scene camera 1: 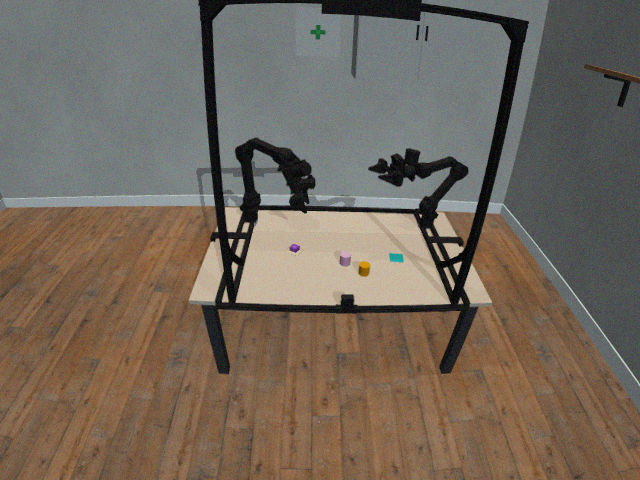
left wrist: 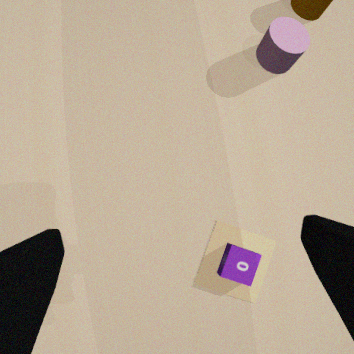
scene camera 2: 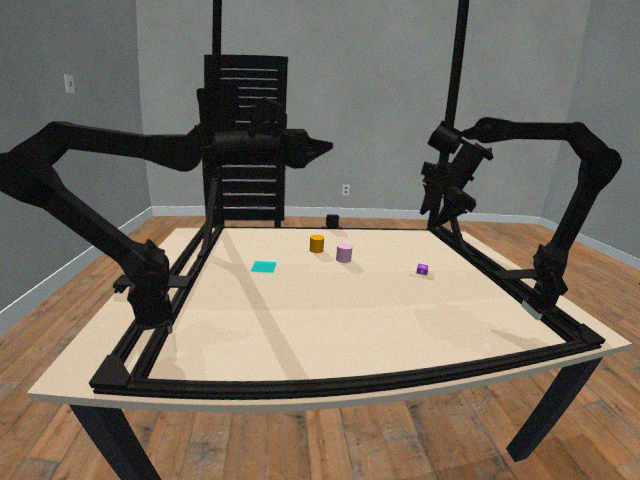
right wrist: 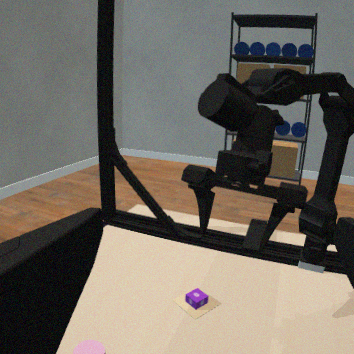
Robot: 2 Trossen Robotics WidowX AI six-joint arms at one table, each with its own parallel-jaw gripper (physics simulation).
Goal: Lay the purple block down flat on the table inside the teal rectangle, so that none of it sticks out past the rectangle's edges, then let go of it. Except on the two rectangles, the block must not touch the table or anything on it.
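Pixels of known places: left gripper, between the fingertips: (scene camera 1: 307, 208) (left wrist: 183, 235) (scene camera 2: 427, 220) (right wrist: 230, 241); right gripper, between the fingertips: (scene camera 1: 373, 172) (scene camera 2: 321, 144) (right wrist: 222, 225); left arm's base, origin of its link: (scene camera 1: 250, 219) (scene camera 2: 540, 305) (right wrist: 312, 257); right arm's base, origin of its link: (scene camera 1: 426, 225) (scene camera 2: 154, 318).
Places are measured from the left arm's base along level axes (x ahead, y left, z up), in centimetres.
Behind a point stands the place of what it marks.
The purple block (scene camera 1: 294, 248) {x 25.7, y -22.5, z 0.0 cm} (scene camera 2: 422, 269) {x 26.2, y -19.6, z -0.2 cm} (left wrist: 242, 265) {x 25.5, y -21.1, z 0.0 cm} (right wrist: 196, 298) {x 26.6, y -20.5, z 0.0 cm} lies flat on a pale yellow rectangle (scene camera 1: 295, 253) {x 26.3, y -23.7, z -1.8 cm} (left wrist: 263, 245) {x 27.0, y -24.0, z -1.8 cm} (right wrist: 197, 314) {x 28.8, y -19.2, z -1.8 cm}. The teal rectangle (scene camera 1: 396, 257) {x 71.4, y -21.3, z -1.8 cm} (scene camera 2: 264, 266) {x 71.2, y -21.3, z -1.8 cm} is bare, on the right in scene camera 1; it does not show in the wrist views. My left gripper (scene camera 1: 306, 205) {x 30.3, y -14.5, z 16.2 cm} (scene camera 2: 428, 218) {x 30.3, y -14.5, z 16.2 cm} (left wrist: 183, 235) {x 30.3, y -14.5, z 16.2 cm} (right wrist: 230, 241) {x 30.3, y -14.5, z 16.2 cm} is open and empty, above the table. In the left wrist view the block lies below and right of the midpoint between its fingertips. My right gripper (scene camera 1: 374, 173) {x 57.8, y -8.1, z 32.5 cm} (scene camera 2: 330, 146) {x 57.8, y -8.1, z 32.5 cm} is open and empty, high above the table and roughly level.
A pink cylinder (scene camera 1: 345, 259) {x 48.3, y -30.2, z 1.7 cm} (scene camera 2: 344, 253) {x 48.5, y -25.6, z 1.2 cm} (left wrist: 283, 45) {x 46.8, y -26.9, z 2.7 cm} (right wrist: 90, 347) {x 47.6, y -28.1, z 2.7 cm} and an orange cylinder (scene camera 1: 364, 269) {x 56.3, y -36.3, z 1.7 cm} (scene camera 2: 316, 243) {x 56.6, y -31.8, z 1.4 cm} (left wrist: 311, 7) {x 54.3, y -33.2, z 0.4 cm} stand upright between the two rectangles, the orange one nearer scene camera 1. A black frame (scene camera 1: 209, 103) {x 7.0, y -60.0, z 72.9 cm} (scene camera 2: 289, 388) {x 61.5, y 20.5, z 0.1 cm} borders the table, with posts at its front corners in scene camera 1.
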